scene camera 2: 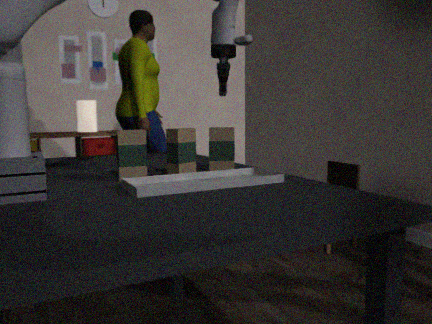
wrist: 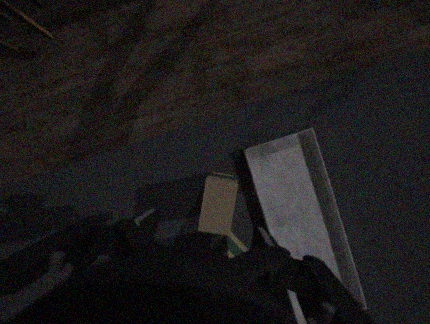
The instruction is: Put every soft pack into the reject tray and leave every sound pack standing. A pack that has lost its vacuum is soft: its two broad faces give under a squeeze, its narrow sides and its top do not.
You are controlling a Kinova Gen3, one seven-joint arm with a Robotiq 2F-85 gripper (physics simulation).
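Seen in the pictures: gripper, fingertip midpoint: (scene camera 2: 222, 95) (wrist: 205, 228); arm's base, origin of the base link: (scene camera 2: 9, 156).
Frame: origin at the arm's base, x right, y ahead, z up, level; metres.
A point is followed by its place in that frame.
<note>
Three tan packs with green bands, left (scene camera 2: 132, 154) {x -0.089, y 0.290, z -0.017 m}, middle (scene camera 2: 181, 151) {x -0.098, y 0.430, z -0.016 m} and right (scene camera 2: 221, 148) {x -0.114, y 0.558, z -0.013 m}, stand upright behind the low light-grey reject tray (scene camera 2: 210, 185) {x 0.108, y 0.451, z -0.080 m} (wrist: 330, 215) {x 0.095, y 0.474, z -0.089 m}. In the wrist view one pack's tan top (wrist: 218, 205) {x -0.134, y 0.568, z 0.049 m} shows beside the tray's long wall, and part of another pack (wrist: 235, 246) {x -0.121, y 0.463, z -0.037 m} shows below it, mostly hidden by the gripper. No pack shows in the visible part of the tray. My gripper (scene camera 2: 223, 93) {x -0.143, y 0.574, z 0.147 m} (wrist: 205, 228) {x -0.143, y 0.574, z 0.147 m} is open and empty, well above the packs, seen edge-on over the right one. Which packs are soft cannot be told by look.
The dark table (scene camera 2: 200, 220) {x 0.360, y 0.352, z -0.092 m} carries the packs and tray. The robot's pale base column (scene camera 2: 14, 110) {x 0.038, y 0.023, z 0.104 m} rises at the left above a grey drawer-like block (scene camera 2: 22, 180) {x 0.094, y 0.037, z -0.044 m}. A person in a yellow-green top (scene camera 2: 139, 75) stands behind the table. A dark chair back (scene camera 2: 343, 174) is at the right.
</note>
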